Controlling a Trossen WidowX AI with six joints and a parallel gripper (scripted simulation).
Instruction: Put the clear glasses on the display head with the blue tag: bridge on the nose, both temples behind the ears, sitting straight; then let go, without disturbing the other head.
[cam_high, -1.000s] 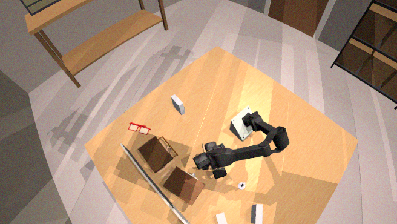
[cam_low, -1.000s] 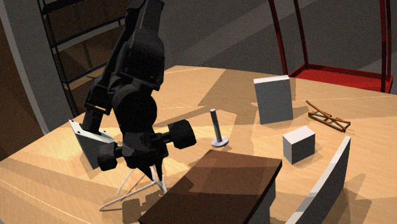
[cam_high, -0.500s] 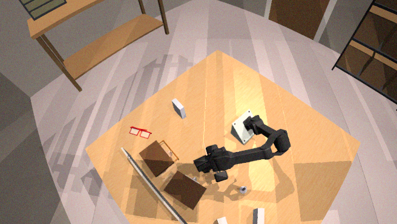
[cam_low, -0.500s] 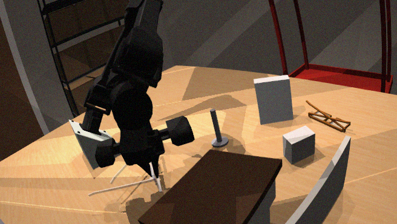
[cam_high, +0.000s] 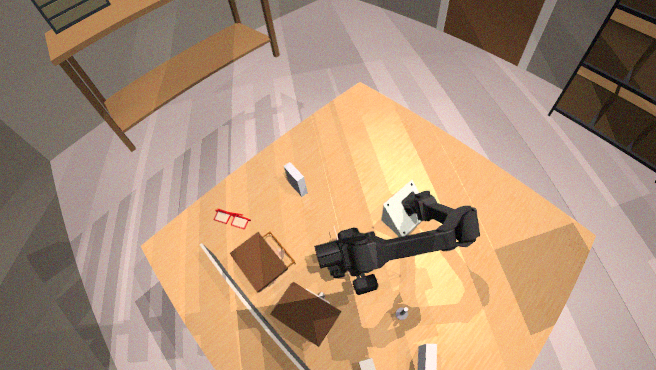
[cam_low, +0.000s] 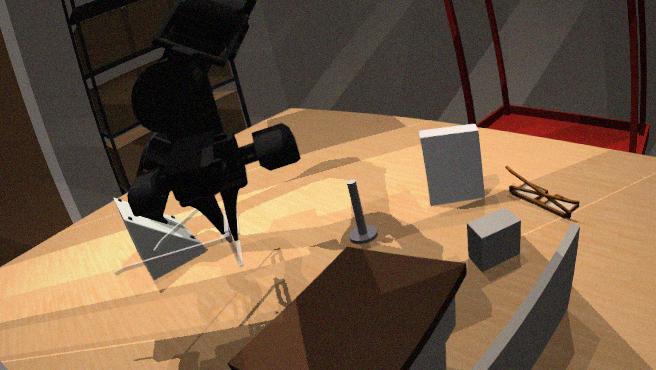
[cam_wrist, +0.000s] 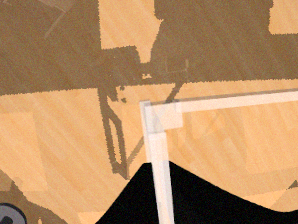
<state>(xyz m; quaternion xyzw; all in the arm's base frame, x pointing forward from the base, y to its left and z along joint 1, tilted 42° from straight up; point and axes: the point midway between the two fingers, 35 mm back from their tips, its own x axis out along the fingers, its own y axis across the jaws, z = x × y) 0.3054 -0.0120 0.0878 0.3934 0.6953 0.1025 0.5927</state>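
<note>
The grey post lies 190 mm to the left of my gripper tip, 80 mm below it and 20 mm behind it. Round my gripper tip: long grey bar 320 mm ahead, 110 mm to the right, 50 mm below; then grey cube 240 mm to the left, 170 mm ahead, 80 mm below.
</note>
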